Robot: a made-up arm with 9 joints. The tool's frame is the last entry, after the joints. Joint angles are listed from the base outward.
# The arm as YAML. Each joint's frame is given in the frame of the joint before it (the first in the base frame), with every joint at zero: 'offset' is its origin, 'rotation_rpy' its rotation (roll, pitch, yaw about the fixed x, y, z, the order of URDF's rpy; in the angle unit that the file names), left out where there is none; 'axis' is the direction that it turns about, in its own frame. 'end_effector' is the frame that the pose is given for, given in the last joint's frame.
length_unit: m
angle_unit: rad
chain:
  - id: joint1
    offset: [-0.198, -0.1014, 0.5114]
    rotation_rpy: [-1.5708, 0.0, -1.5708]
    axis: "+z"
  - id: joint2
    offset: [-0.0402, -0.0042, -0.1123]
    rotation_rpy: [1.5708, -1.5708, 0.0]
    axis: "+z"
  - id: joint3
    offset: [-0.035, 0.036, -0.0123]
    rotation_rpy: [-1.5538, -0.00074, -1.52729]
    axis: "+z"
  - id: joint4
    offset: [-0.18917, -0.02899, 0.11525]
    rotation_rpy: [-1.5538, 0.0, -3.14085]
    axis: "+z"
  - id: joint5
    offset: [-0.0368, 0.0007, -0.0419]
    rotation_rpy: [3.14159, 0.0, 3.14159]
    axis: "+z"
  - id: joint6
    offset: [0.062, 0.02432, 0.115]
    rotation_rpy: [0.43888, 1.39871, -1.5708]
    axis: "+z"
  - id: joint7
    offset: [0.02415, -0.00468, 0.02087]
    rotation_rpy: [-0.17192, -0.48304, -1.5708]
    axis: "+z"
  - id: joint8
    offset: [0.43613, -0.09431, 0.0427]
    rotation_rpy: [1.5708, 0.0, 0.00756]
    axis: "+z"
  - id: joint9
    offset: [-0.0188, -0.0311, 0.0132]
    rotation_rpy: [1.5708, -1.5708, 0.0]
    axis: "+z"
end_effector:
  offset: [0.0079, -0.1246, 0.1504]
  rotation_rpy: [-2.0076, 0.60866, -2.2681]
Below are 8 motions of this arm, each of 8 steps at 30 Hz.
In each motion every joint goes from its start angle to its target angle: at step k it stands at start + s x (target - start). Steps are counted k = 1, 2, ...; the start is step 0. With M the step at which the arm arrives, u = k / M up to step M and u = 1 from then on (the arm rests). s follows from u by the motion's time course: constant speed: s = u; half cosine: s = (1 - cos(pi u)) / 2; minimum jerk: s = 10 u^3 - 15 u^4 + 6 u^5.
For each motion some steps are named. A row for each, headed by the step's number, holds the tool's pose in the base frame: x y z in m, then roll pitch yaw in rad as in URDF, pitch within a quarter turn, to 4 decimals.
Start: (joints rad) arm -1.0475 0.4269 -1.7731 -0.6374 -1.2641 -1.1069 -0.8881 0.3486 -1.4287
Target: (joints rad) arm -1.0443 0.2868 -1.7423 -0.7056 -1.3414 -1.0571 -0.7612 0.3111 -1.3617
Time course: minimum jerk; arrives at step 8
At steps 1, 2, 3, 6, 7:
1: 0.1474 -0.2398 0.8633 -1.5445 0.4030 -2.3094
2: 0.1387 -0.2505 0.8700 -1.5347 0.4213 -2.3167
3: 0.1206 -0.2711 0.8825 -1.5154 0.4572 -2.3306
6: 0.0466 -0.3423 0.9192 -1.4438 0.5883 -2.3742
7: 0.0352 -0.3518 0.9232 -1.4335 0.6068 -2.3795

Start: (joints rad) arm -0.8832 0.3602 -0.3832 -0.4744 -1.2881 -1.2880 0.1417 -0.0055 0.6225
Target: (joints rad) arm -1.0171 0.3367 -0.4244 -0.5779 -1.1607 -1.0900 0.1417 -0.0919 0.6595
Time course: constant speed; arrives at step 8
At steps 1, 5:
1: -0.2723 -0.6476 0.0526 -2.7067 1.0891 -2.5219
5: -0.3134 -0.6719 0.0980 -2.3772 1.1050 -2.3334

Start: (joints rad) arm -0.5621 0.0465 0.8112 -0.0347 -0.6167 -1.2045 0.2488 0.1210 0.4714
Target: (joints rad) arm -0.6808 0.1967 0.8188 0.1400 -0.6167 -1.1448 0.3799 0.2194 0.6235
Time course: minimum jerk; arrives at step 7
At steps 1, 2, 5, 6, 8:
1: -0.4282 0.3913 -0.1149 1.9904 -0.0495 1.7196
2: -0.4523 0.3828 -0.1155 2.0018 -0.0491 1.7446
5: -0.5920 0.3131 -0.1044 2.0904 -0.0504 1.8803
6: -0.6150 0.2981 -0.0998 2.1090 -0.0511 1.9017
8: -0.6194 0.2951 -0.0988 2.1127 -0.0512 1.9058

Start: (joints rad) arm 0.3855 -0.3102 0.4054 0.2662 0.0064 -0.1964 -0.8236 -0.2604 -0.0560
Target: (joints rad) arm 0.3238 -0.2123 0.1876 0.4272 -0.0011 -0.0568 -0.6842 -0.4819 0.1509
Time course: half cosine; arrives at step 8
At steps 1, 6, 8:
1: -0.2460 0.5641 0.2891 2.9331 -0.4610 1.0820
6: -0.3493 0.4895 0.2309 2.8347 -0.2690 1.5203
8: -0.3655 0.4723 0.2218 2.8275 -0.2322 1.5956

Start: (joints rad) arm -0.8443 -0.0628 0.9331 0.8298 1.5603 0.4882 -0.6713 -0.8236 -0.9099
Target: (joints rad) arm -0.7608 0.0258 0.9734 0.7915 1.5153 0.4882 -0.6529 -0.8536 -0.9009
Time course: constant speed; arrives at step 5
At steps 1, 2, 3, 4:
1: -0.1136 0.4192 0.3261 -1.8105 -0.6173 -0.0561
2: -0.1221 0.4244 0.3372 -1.7774 -0.6061 -0.0566
3: -0.1304 0.4292 0.3485 -1.7445 -0.5951 -0.0568
4: -0.1387 0.4336 0.3600 -1.7116 -0.5844 -0.0566

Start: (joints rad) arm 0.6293 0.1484 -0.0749 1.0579 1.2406 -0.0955 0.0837 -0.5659 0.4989
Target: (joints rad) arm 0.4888 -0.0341 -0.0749 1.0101 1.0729 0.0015 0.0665 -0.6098 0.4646
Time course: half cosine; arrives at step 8
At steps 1, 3, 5, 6, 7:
1: -0.3777 0.5910 0.5943 2.8080 -0.7179 1.4874
3: -0.3619 0.5879 0.5768 2.8343 -0.7038 1.4727
5: -0.3395 0.5819 0.5520 2.8698 -0.6844 1.4518
6: -0.3301 0.5787 0.5416 2.8842 -0.6763 1.4428
7: -0.3237 0.5763 0.5346 2.8936 -0.6710 1.4367

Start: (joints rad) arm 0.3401 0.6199 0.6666 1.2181 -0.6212 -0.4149 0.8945 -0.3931 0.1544
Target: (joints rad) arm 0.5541 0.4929 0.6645 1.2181 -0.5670 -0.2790 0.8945 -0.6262 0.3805
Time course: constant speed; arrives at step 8
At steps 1, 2, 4, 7, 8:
1: -0.4576 -0.1918 0.3557 2.0454 -0.2750 -1.6616
2: -0.4612 -0.1836 0.3612 2.0281 -0.2275 -1.6699
4: -0.4682 -0.1676 0.3736 1.9903 -0.1328 -1.6869
7: -0.4780 -0.1450 0.3955 1.9245 0.0081 -1.7147
8: -0.4811 -0.1379 0.4036 1.9000 0.0547 -1.7250

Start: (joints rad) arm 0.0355 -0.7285 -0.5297 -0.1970 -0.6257 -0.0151 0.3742 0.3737 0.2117
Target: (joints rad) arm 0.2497 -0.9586 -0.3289 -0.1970 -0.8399 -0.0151 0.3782 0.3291 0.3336
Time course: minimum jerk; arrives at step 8
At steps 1, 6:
1: -0.1152 0.5343 0.1810 3.0162 -0.1733 0.1903
6: -0.0748 0.5667 0.4168 -2.9672 -0.2315 0.1564

